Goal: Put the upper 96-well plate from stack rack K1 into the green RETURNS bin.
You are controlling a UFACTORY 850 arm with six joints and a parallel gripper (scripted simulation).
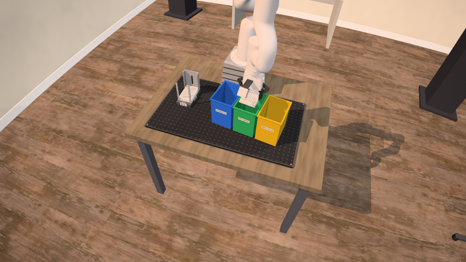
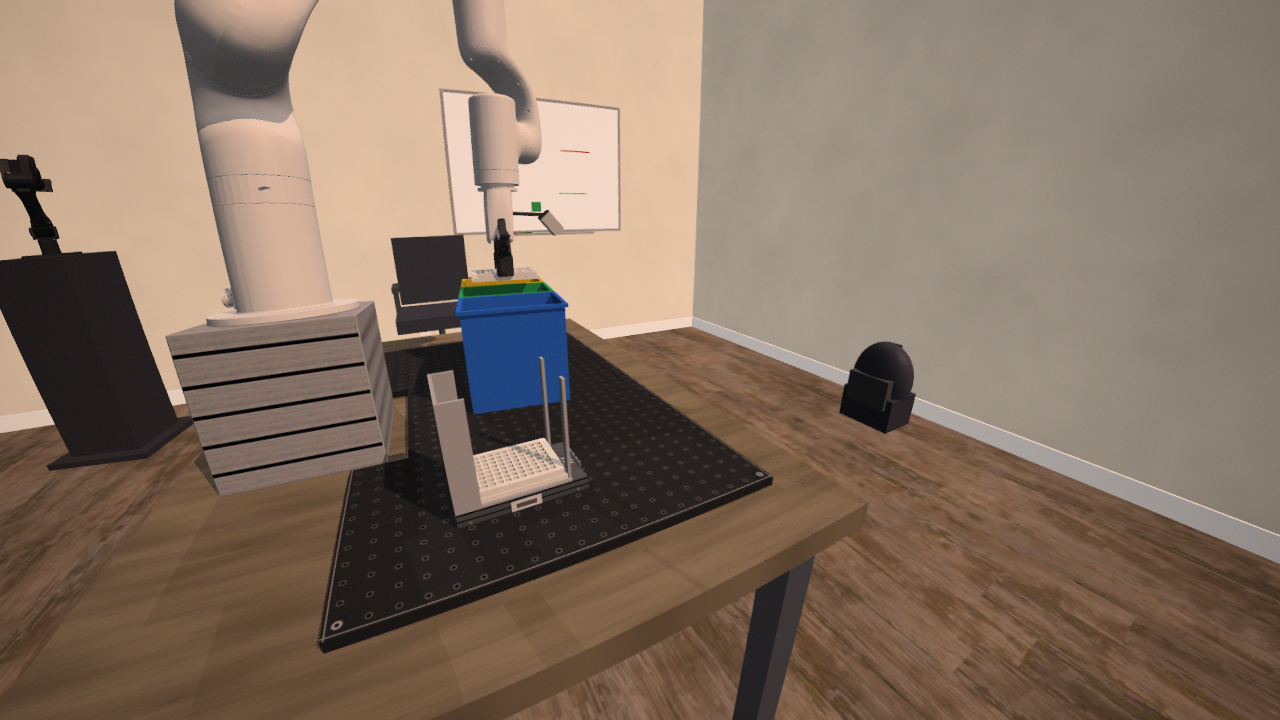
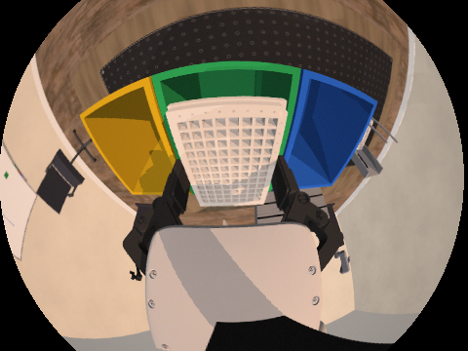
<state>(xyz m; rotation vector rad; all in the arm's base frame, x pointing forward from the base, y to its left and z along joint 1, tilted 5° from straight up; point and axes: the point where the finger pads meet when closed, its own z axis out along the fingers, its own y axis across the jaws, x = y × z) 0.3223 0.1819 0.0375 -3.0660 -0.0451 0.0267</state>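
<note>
The green returns bin is 13 cm below my hand. The rest, counted from my hand: yellow bin 13 cm to the left, 13 cm below; then blue bin 13 cm to the right, 13 cm below.
</note>
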